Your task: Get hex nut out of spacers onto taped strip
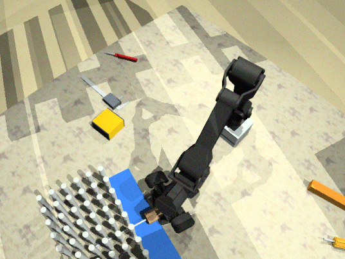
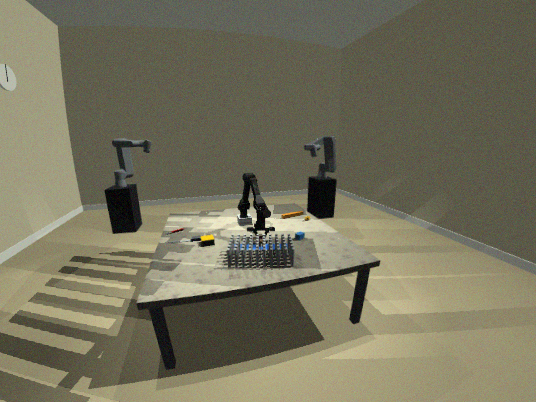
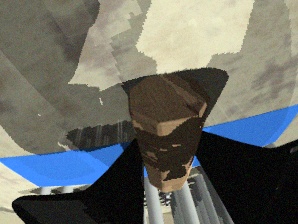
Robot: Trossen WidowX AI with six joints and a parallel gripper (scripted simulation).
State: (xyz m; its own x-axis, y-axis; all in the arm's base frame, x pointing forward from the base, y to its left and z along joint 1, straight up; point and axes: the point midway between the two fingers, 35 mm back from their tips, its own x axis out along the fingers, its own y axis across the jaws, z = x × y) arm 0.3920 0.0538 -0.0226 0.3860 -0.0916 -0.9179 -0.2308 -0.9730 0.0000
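The blue taped strip is 5 cm ahead of my gripper tip, 1 cm to the right of it and 1 cm below it. Also, from my gripper tip: yellow-handled screwdriver (48 cm to the left, 34 cm behind, 1 cm above); yellow box (35 cm to the right, 9 cm behind, 1 cm above); hex nut (20 cm ahead, 5 cm to the right, 1 cm below).
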